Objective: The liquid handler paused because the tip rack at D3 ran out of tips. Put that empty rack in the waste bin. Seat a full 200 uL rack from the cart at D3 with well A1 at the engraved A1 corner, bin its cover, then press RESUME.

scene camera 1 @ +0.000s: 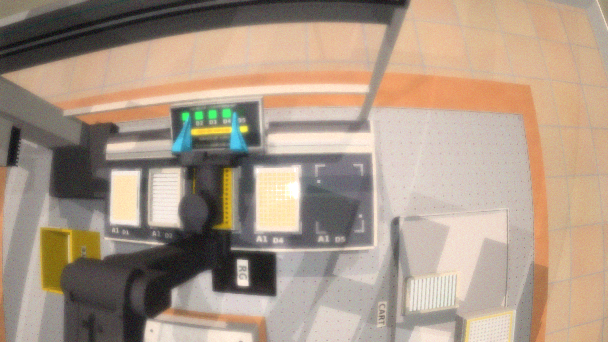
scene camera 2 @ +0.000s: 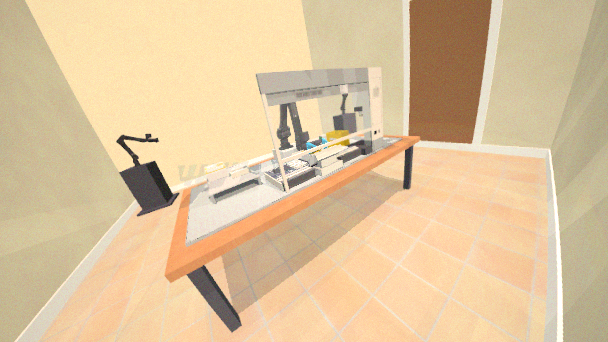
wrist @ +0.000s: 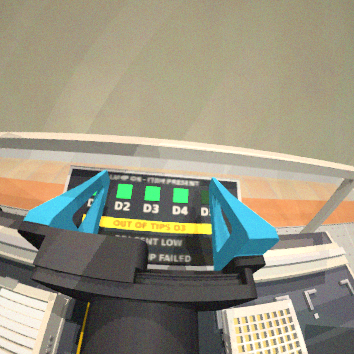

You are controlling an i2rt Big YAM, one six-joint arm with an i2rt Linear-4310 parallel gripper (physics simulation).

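Places are measured from the arm's base along level axes (x ahead, y left, z up), in metres.
Pixels of known places: gripper, fingertip midpoint: point(scene camera 1: 211, 114) point(wrist: 158, 178).
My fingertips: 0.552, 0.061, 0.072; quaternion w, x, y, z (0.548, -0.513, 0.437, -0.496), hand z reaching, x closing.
Observation:
Behind a point stands the place of what it marks, as x, y, z.
My gripper point(scene camera 1: 210, 117) @[0.552, 0.061, 0.072] point(wrist: 158, 178) @[0.552, 0.061, 0.072] is open and empty, its blue fingers in front of the status display point(scene camera 1: 216, 142) @[0.511, 0.057, 0.014] point(wrist: 151, 242) @[0.518, 0.059, 0.018], which reads OUT OF TIPS D3 with D2, D3 and D4 lamps green. The yellow rack point(scene camera 1: 227, 197) @[0.406, 0.012, 0.024] at D3 is largely hidden under my arm; a thin yellow edge shows in the wrist view. The yellow waste bin point(scene camera 1: 90, 241) @[0.236, 0.390, -0.033] point(scene camera 2: 338, 137) is at the left, partly behind my arm. On the cart point(scene camera 1: 455, 227) @[0.401, -0.464, -0.023] at the right are a striped-top item point(scene camera 1: 431, 294) @[0.253, -0.423, -0.001] and a white rack with a yellow rim point(scene camera 1: 491, 329) @[0.179, -0.573, 0.047], cut by the frame edge. I cannot make out the RESUME button.
A white-topped item point(scene camera 1: 125, 197) @[0.367, 0.284, -0.023] is at D1, a striped white one point(scene camera 1: 165, 200) @[0.379, 0.169, -0.021] point(wrist: 21, 320) @[0.414, 0.167, -0.021] at D2, and a gridded plate point(scene camera 1: 278, 199) @[0.420, -0.080, -0.023] point(wrist: 265, 327) @[0.457, -0.071, -0.023] at D4. A black RG block point(scene camera 1: 265, 274) @[0.258, -0.068, -0.075] lies before the deck. A frame post point(scene camera 1: 382, 65) @[0.625, -0.235, 0.211] rises at the deck's back right.

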